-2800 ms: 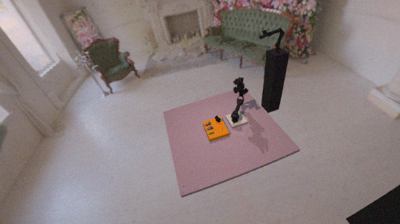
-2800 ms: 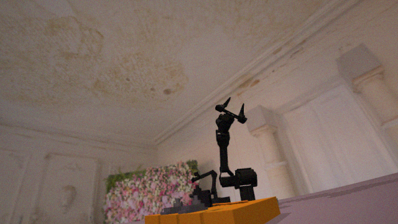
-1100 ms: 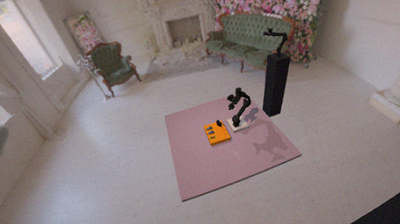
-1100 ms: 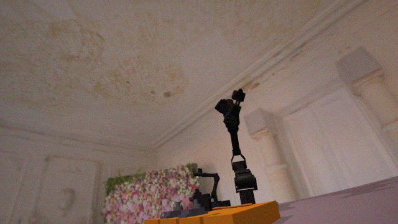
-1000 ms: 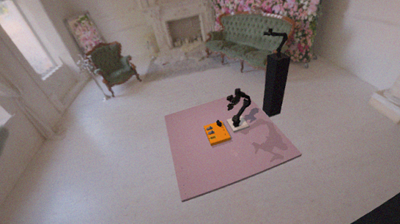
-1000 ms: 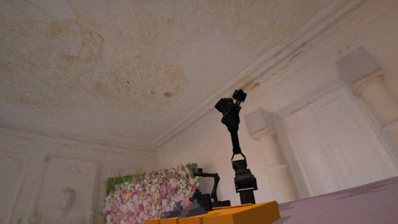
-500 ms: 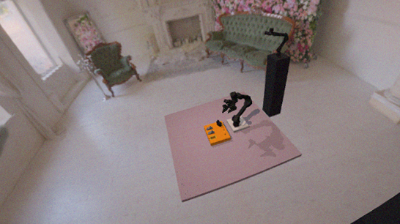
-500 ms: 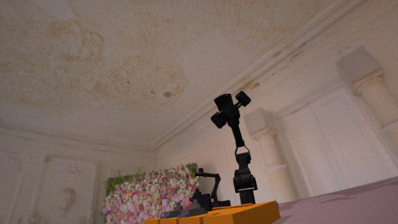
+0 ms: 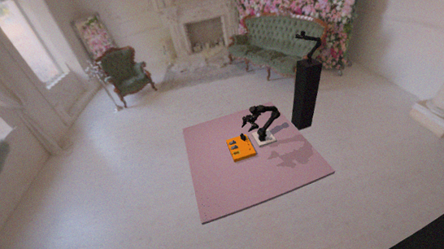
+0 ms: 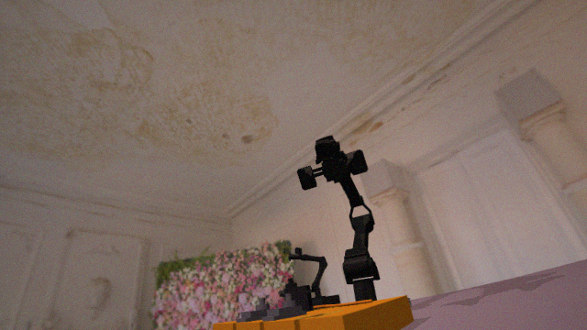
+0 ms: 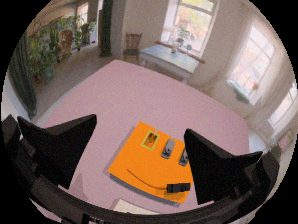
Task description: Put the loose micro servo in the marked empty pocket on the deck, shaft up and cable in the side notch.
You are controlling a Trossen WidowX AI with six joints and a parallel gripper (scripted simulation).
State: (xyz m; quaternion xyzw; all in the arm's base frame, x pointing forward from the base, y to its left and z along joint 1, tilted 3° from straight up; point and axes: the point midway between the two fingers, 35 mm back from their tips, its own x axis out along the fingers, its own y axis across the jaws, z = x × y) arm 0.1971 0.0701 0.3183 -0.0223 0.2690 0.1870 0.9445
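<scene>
My gripper tip is 32 cm above the orange deck, 8 cm to the left of it and 1 cm short of it.
</scene>
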